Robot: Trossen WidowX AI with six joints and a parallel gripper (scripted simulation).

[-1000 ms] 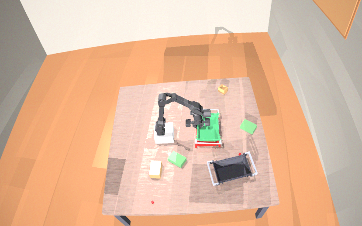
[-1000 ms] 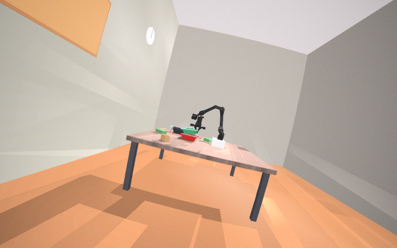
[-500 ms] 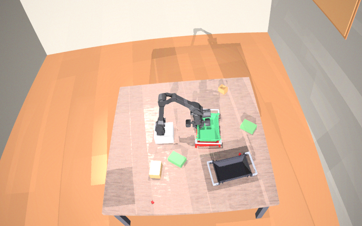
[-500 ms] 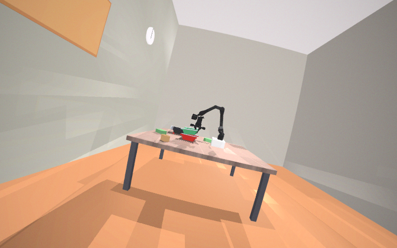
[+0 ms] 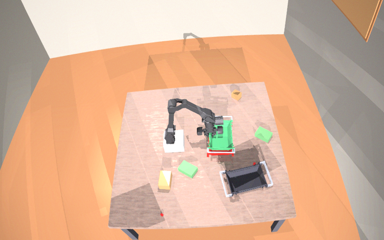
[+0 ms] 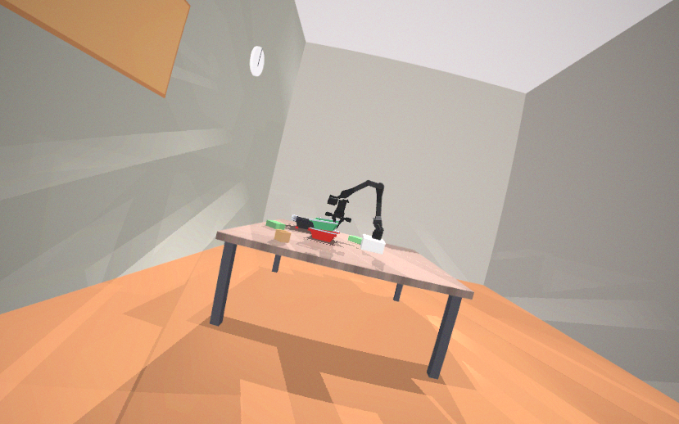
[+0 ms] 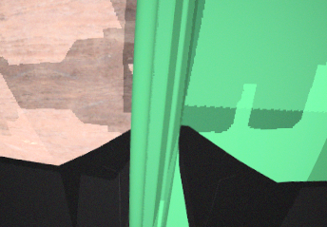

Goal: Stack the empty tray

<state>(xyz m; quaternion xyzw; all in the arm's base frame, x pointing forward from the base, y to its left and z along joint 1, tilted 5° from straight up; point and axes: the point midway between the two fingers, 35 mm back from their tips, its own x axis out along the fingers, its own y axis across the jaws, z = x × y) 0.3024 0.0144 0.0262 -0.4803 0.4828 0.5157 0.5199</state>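
The green tray lies 7 cm ahead of my gripper tip and 3 cm above it. Also, from my gripper tip: small tan box (48 cm to the left, 24 cm ahead, 7 cm below); red cube (58 cm to the right, 34 cm behind, 8 cm below).
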